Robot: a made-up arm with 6 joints.
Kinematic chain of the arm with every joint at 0, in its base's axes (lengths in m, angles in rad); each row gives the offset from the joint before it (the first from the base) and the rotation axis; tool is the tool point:
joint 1: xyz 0 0 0.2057 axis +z
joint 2: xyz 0 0 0 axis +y
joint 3: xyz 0 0 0.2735 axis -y
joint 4: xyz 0 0 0 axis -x
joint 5: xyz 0.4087 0 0 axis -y
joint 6: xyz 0 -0.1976 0 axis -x
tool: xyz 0 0 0
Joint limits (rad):
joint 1: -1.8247..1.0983
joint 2: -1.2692..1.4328
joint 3: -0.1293..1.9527
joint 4: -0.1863..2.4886
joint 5: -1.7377..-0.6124
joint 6: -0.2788..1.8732
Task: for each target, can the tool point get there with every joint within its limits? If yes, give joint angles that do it. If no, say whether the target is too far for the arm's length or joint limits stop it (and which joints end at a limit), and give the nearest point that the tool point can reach.
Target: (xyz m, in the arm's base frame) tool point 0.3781 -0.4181 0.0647
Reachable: yes | joints -0.4779 1.0228 0.2318 0.0510 -0.8880 1.0990
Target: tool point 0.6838 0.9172 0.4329
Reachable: no: too far | nearest point 0.4265 0.5720 0.3474 | short by 0.439 m
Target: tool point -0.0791 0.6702 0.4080
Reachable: yes | joints -1.3386 -0.9705 1.6453 1.9723 -0.9390 0.4447
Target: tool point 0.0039 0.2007 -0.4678
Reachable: no: joint limits stop it (at a limit: joint 1, joint 2, joint 3, joint 4) | nearest point 0.0398 0.4227 -0.1643 | short by 0.378 m
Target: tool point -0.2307 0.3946 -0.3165
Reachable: no: joint limits stop it (at a limit: joint 1, joint 2, joint 3, joint 4) | nearest point 0.0398 0.4227 -0.1643 | short by 0.312 m
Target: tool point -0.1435 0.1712 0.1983
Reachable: no: joint limits stop it (at a limit: joint 3) | nearest point -0.4298 0.5127 0.1835 | short by 0.446 m
